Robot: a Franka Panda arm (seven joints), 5 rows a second.
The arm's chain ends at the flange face. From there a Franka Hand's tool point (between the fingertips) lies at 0.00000 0.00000 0.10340 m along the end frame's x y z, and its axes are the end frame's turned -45 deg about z.
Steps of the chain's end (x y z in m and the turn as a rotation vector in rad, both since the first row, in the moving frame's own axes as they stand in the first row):
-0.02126 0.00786 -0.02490 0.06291 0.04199 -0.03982
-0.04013 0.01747 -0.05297 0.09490 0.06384 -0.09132
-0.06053 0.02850 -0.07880 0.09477 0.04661 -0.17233
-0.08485 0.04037 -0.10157 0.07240 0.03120 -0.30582
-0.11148 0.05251 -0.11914 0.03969 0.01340 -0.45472
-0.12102 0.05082 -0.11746 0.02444 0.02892 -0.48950
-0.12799 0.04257 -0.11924 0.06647 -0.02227 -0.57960
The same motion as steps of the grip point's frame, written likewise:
-0.01296 -0.01116 -0.02520 0.01479 0.07418 -0.03982
-0.02927 -0.01881 -0.05365 0.02196 0.11225 -0.09132
-0.05299 -0.02703 -0.07937 0.03405 0.09997 -0.17233
-0.08155 -0.03556 -0.10189 0.02913 0.07326 -0.30582
-0.11264 -0.04442 -0.11923 0.01859 0.03754 -0.45472
-0.11768 -0.05026 -0.11753 -0.00317 0.03773 -0.48950
-0.11938 -0.06744 -0.11949 0.06275 0.03125 -0.57960

